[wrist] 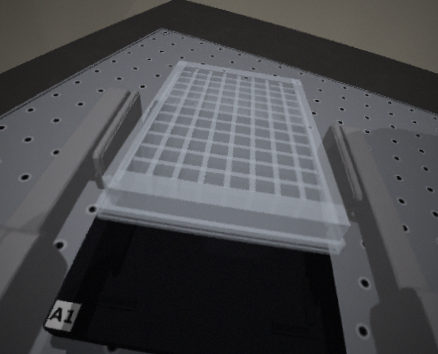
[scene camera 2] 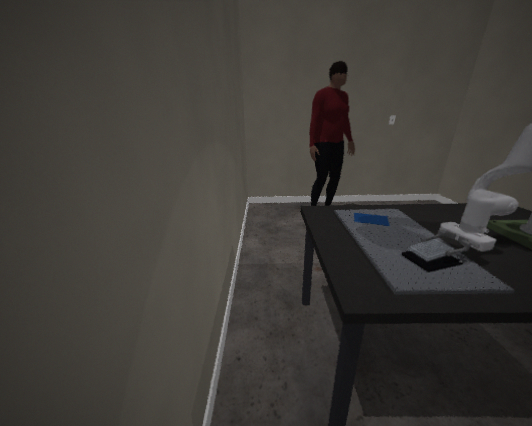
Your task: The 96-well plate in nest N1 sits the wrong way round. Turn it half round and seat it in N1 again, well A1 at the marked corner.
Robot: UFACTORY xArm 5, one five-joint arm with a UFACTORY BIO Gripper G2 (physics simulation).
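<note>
The clear 96-well plate [scene camera 2: 431, 248] [wrist: 227, 135] is held roughly level above the black nest [scene camera 2: 431, 266] [wrist: 215, 285]. My gripper [scene camera 2: 443, 245] [wrist: 232, 147] is shut on the plate, with one finger along each long side. In the wrist view the plate hides the far part of the nest; the near part shows, with a white A1 label [wrist: 62, 315] at its near left corner. The sides of plate and nest run roughly the same way. Which corner of the plate carries well A1 cannot be made out.
A grey perforated board [scene camera 2: 380, 250] [wrist: 55, 135] lies under the nest on the dark table [scene camera 2: 355, 287]. A blue rectangle [scene camera 2: 371, 219] lies at the board's far end. A green part [scene camera 2: 510, 232] is at the right. A person [scene camera 2: 331, 117] stands beyond the table.
</note>
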